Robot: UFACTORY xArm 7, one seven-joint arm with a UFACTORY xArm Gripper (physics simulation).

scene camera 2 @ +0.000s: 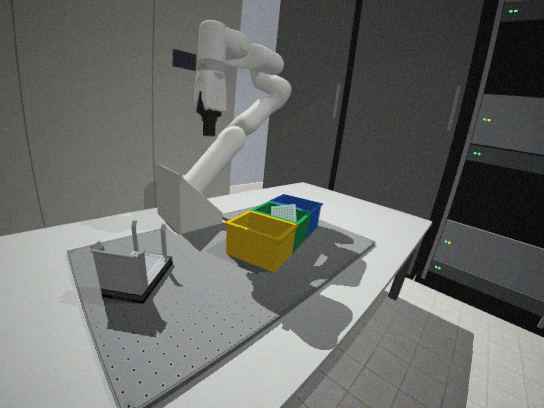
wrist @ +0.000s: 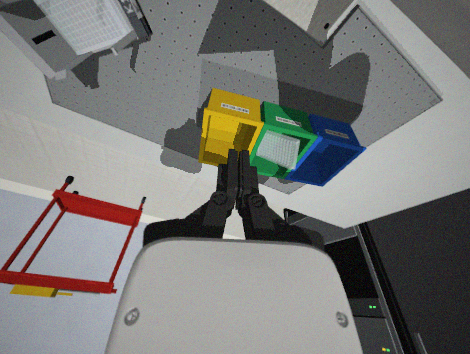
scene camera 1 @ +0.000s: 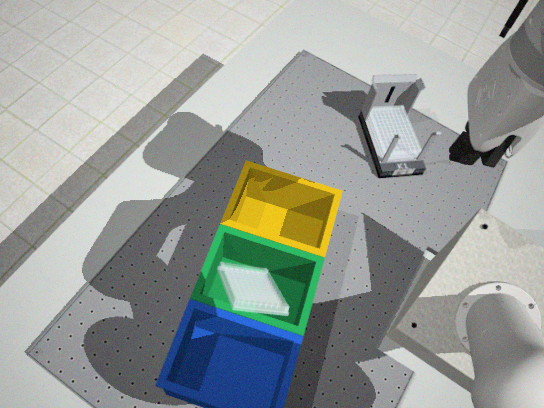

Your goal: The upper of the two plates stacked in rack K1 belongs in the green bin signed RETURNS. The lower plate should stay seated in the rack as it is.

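Places are measured from the arm's base along level axes (x ahead, y left, z up), in millimetres.
Pixels of known places: gripper, fingertip midpoint: [scene camera 2: 209, 136] [wrist: 236, 161] [scene camera 1: 459, 157]; arm's base at its link origin: [scene camera 2: 190, 189] [scene camera 1: 496, 321].
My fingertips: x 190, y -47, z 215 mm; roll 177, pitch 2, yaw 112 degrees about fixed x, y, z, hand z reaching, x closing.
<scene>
Ahead of a thing's pixels: the offset from my fingertips to its top centre.
A clear plate [scene camera 1: 254, 290] [scene camera 2: 283, 212] [wrist: 278, 150] lies tilted inside the green bin {dz -222, dx +152, dy +187 mm} [scene camera 1: 310, 295] [scene camera 2: 300, 235] [wrist: 280, 111], apart from my gripper. The bin's sign is too small to read. Rack K1 {dz -201, dx +101, dy -254 mm} [scene camera 1: 400, 169] [scene camera 2: 120, 270] stands on the perforated board; one plate {dz -282, dx +105, dy -260 mm} [scene camera 1: 395, 132] [scene camera 2: 159, 262] [wrist: 90, 25] shows in it, lying flat between the back wall and the posts. My gripper [scene camera 2: 209, 134] [wrist: 236, 161] is shut and empty, high above the board. In scene camera 1 its black parts show right of the rack, with the fingertips unclear.
The yellow bin [scene camera 1: 332, 220] [scene camera 2: 257, 250] [wrist: 235, 100] adjoins the green bin on the rack's side. The blue bin [scene camera 1: 250, 325] [scene camera 2: 315, 220] [wrist: 332, 125] adjoins its other side. Two upright posts rise from the rack's front. A red frame [wrist: 100, 207] shows in the wrist view.
</scene>
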